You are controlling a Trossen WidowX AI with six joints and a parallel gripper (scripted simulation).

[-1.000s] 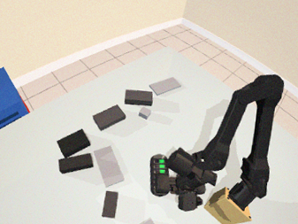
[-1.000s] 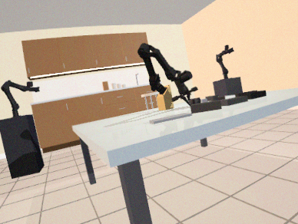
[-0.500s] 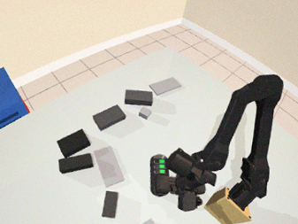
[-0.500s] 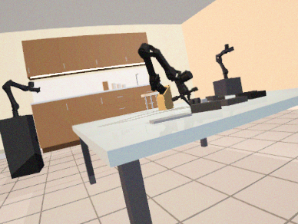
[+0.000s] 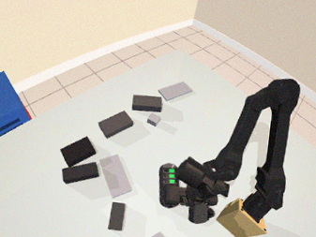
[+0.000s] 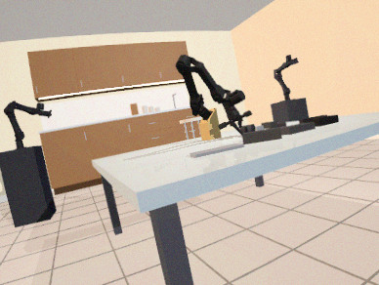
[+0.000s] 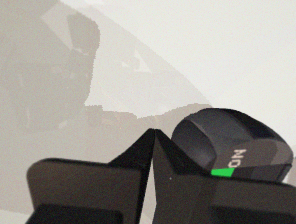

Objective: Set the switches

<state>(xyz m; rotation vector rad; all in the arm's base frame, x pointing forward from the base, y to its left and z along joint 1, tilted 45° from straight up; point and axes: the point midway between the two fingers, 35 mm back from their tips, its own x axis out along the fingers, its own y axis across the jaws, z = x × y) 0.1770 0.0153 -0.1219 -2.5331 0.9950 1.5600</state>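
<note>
Right now my gripper tip is 6 cm past the pale block, 15 cm to the right of it and 1 cm below it. Also, from my gripper tip: pale plate 21 cm ahead, 14 cm to the left.
</note>
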